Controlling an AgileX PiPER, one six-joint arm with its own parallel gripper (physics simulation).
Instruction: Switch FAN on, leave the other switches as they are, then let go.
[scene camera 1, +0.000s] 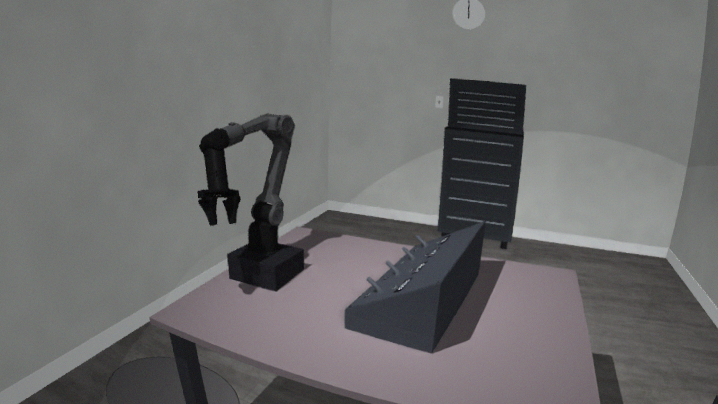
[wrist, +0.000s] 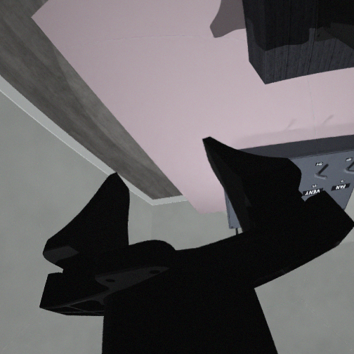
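Observation:
A dark grey sloped switch box (scene camera 1: 391, 316) (wrist: 307, 175) stands on the table, with several upright levers in a row along its slope. In the wrist view its labels are upside down. The FAN label (wrist: 340, 187) is near the right edge, with the FAN lever (wrist: 349, 169) above it, partly cut off. The VENT lever (wrist: 321, 172) is beside it, over the VENT label (wrist: 312, 192). I cannot tell which way the FAN lever is set. The labels are unreadable in the scene view. My gripper (scene camera 1: 222, 223) (wrist: 162, 165) is open and empty, high up and well apart from the box.
The arm's dark base block (scene camera 1: 266, 268) (wrist: 300, 57) stands on the pink table (scene camera 1: 301, 326) (wrist: 150, 90), apart from the switch box. A tall dark drawer cabinet (scene camera 1: 482, 173) stands on the floor behind the table. A round dark disc shape (scene camera 1: 170, 384) shows below the table's near left corner.

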